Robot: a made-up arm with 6 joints. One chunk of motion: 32 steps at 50 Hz.
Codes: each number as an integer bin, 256 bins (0 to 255) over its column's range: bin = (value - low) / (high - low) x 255, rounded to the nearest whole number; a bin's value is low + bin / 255 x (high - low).
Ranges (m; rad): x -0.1..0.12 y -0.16..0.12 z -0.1..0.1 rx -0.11..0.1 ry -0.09..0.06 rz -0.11..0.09
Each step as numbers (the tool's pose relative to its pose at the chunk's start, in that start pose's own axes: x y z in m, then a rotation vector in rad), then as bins.
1 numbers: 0.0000 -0.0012 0.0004 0.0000 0.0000 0.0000
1 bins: 116 145 128 134 153 140
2 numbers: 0.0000 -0.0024 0.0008 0.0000 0.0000 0.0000
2 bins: 116 144 129 134 153 140
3 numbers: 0.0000 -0.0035 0.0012 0.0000 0.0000 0.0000
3 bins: 116 143 129 134 153 140
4 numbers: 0.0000 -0.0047 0.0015 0.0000 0.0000 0.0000
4 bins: 116 141 129 134 153 140
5 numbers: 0.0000 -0.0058 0.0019 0.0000 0.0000 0.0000
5 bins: 116 140 130 134 153 140
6 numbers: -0.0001 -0.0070 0.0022 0.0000 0.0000 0.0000
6 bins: 116 139 130 134 153 140
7 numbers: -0.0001 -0.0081 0.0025 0.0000 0.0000 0.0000
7 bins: 116 138 131 134 153 140
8 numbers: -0.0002 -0.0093 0.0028 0.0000 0.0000 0.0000
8 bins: 116 137 131 134 153 140
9 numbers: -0.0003 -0.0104 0.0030 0.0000 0.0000 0.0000
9 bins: 116 136 131 134 153 140
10 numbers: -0.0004 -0.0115 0.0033 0.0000 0.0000 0.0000
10 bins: 115 135 132 134 153 140
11 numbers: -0.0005 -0.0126 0.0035 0.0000 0.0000 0.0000
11 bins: 115 134 132 134 153 140
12 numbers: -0.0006 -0.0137 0.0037 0.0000 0.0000 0.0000
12 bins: 115 133 132 134 153 140
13 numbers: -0.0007 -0.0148 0.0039 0.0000 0.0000 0.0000
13 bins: 115 132 132 134 153 140
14 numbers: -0.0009 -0.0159 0.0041 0.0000 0.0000 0.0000
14 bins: 115 131 133 134 153 140
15 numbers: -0.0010 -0.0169 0.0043 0.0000 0.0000 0.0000
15 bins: 115 130 133 134 153 140
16 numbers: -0.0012 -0.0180 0.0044 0.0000 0.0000 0.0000
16 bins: 115 129 133 134 153 140
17 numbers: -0.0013 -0.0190 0.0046 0.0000 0.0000 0.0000
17 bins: 114 128 133 134 153 140
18 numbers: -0.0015 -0.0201 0.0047 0.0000 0.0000 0.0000
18 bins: 114 127 133 134 153 140
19 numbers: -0.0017 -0.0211 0.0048 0.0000 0.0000 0.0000
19 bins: 114 126 134 134 153 140
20 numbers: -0.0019 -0.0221 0.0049 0.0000 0.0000 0.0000
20 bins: 114 126 134 134 153 140
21 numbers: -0.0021 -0.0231 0.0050 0.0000 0.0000 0.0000
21 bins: 113 125 134 134 153 140
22 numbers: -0.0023 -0.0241 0.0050 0.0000 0.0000 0.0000
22 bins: 113 124 134 134 153 140
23 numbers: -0.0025 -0.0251 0.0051 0.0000 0.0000 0.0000
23 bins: 113 123 134 134 153 140
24 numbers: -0.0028 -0.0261 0.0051 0.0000 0.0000 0.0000
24 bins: 113 122 134 134 153 140
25 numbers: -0.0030 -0.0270 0.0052 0.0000 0.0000 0.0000
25 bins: 112 121 134 134 153 140
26 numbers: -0.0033 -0.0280 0.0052 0.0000 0.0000 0.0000
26 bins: 112 120 134 134 153 140
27 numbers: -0.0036 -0.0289 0.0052 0.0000 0.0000 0.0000
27 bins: 112 119 134 134 153 140
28 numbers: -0.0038 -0.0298 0.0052 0.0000 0.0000 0.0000
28 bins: 112 119 134 134 153 140
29 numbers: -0.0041 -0.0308 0.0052 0.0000 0.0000 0.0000
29 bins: 111 118 134 134 153 140
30 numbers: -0.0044 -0.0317 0.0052 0.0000 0.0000 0.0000
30 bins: 111 117 134 134 153 140
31 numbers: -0.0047 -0.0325 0.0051 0.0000 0.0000 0.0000
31 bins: 110 116 134 134 153 140
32 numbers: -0.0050 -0.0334 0.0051 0.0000 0.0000 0.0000
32 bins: 110 115 134 134 153 140
